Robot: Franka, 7 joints.
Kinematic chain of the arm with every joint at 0, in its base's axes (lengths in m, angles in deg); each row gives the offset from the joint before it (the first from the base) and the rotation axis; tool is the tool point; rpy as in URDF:
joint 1: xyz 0 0 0.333 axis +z
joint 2: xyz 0 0 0 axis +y
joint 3: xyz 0 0 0.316 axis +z
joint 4: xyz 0.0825 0 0 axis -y
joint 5: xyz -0.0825 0 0.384 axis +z
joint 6: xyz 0 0 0 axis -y
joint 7: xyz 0.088 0 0 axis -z
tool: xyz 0 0 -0.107 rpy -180 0 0
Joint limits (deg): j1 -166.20..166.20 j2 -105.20..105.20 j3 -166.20..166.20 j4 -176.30..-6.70 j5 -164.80..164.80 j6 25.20..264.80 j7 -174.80..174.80
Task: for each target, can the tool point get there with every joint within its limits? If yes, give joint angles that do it. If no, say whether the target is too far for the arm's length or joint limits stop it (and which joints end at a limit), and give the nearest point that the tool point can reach.
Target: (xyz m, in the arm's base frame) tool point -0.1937 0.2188 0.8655
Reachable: yes | joints 35.96 -67.35 41.03 -105.57 111.47 188.74 25.16
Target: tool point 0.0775 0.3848 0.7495
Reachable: yes | joints 18.33 -48.24 40.43 -114.07 -24.51 113.63 130.52
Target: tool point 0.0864 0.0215 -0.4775
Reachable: no: joint limits stop it (at a limit: joint 2) | nearest point 0.1269 0.0316 -0.3384 | short by 0.145 m
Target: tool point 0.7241 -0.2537 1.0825
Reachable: no: too far | nearest point 0.5792 -0.2029 0.9325 | short by 0.215 m
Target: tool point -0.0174 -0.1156 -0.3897
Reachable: no: joint limits stop it (at a limit: joint 2) | nearest point -0.0197 -0.1306 -0.3388 | short by 0.053 m
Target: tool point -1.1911 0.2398 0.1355
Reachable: no: too far | nearest point -0.8301 0.1671 0.1954 | short by 0.373 m
